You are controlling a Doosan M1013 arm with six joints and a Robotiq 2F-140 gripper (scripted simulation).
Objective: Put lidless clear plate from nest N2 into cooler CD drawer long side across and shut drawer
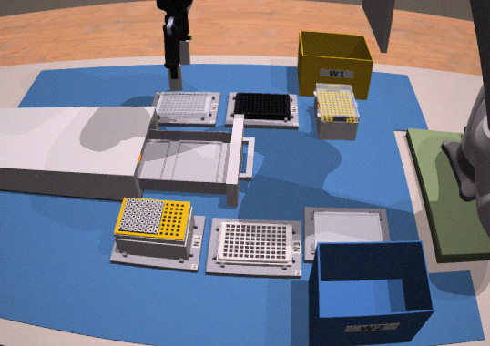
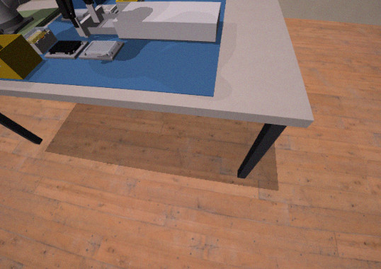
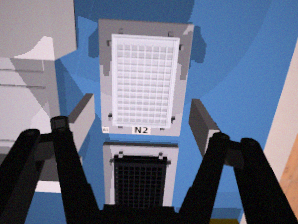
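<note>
My gripper is now 100 mm above the clear plate. The rest, counted from my hand: N2 label: 70 mm behind, 110 mm below; then work nest N2: 120 mm below; then black plate: 190 mm behind, 100 mm below.
</note>
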